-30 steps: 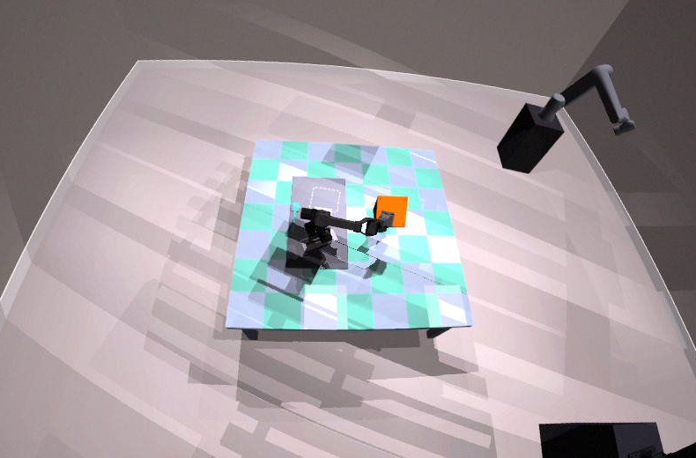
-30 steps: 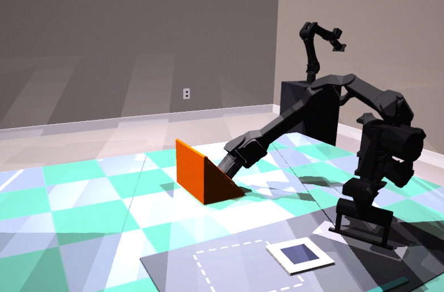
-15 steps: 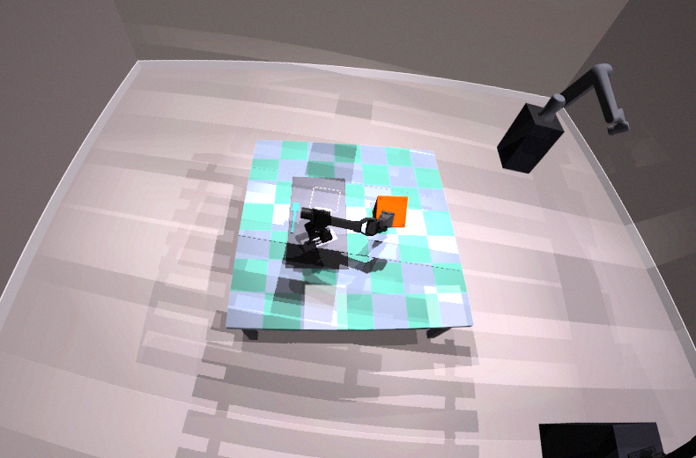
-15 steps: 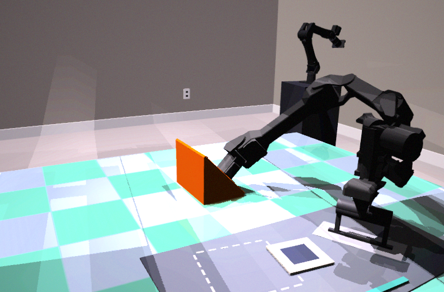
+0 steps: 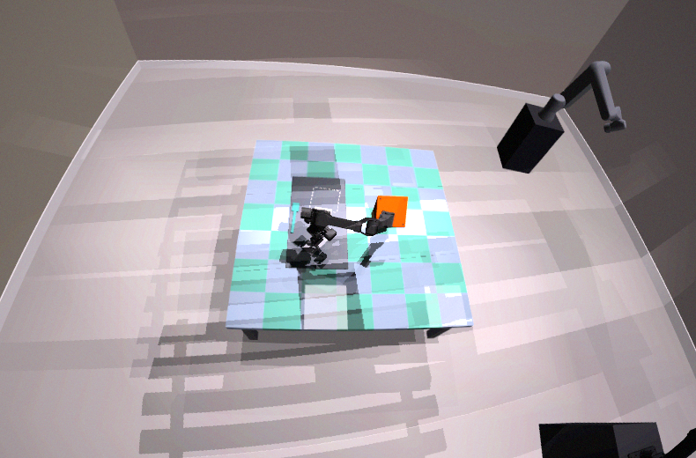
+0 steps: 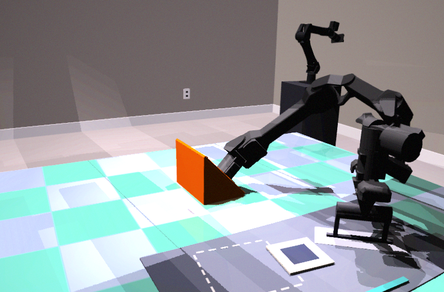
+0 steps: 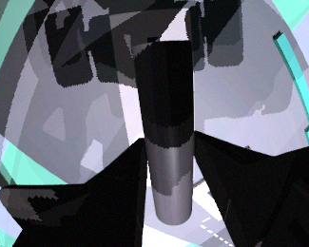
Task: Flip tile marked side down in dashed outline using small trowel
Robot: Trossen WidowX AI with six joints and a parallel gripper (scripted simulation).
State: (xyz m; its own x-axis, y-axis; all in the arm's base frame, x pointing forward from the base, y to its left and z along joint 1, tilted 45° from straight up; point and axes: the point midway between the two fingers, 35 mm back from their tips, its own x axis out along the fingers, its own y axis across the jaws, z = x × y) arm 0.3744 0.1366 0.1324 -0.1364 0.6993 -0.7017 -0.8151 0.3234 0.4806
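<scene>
My gripper tip is 140 mm to the left of the grey mat, 90 mm above it and 30 mm short of it. Also, from my gripper tip: tile: 170 mm to the right, 60 mm below; cyan trowel: 170 mm ahead, 150 mm to the right, 60 mm below.
</scene>
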